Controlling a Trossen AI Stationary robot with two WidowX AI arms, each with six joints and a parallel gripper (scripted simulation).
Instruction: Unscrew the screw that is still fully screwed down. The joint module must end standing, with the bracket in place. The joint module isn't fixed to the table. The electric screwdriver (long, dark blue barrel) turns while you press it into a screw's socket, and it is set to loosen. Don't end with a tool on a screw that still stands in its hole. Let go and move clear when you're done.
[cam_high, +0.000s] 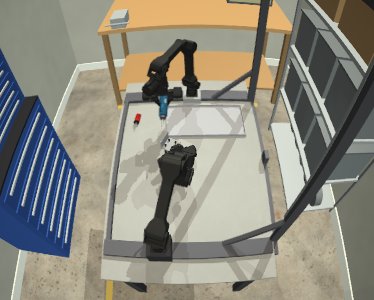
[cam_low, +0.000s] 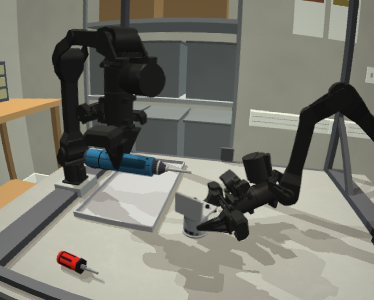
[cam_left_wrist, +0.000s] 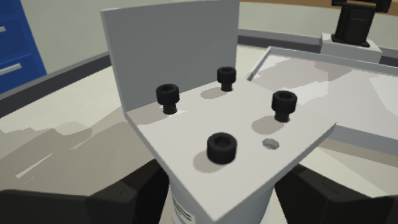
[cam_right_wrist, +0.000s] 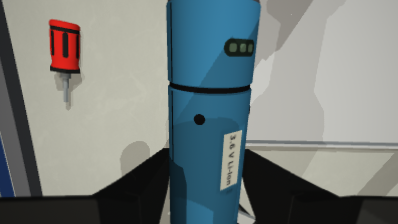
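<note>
Right now the screw is 30 mm above my left hand. Also, from my left hand: joint module 10 mm ahead, 20 mm to the right, 10 mm below; then grey l-shaped bracket 20 mm ahead, 20 mm to the right, 30 mm above; then grey bit 50 mm ahead, 50 mm to the right, 130 mm above.
</note>
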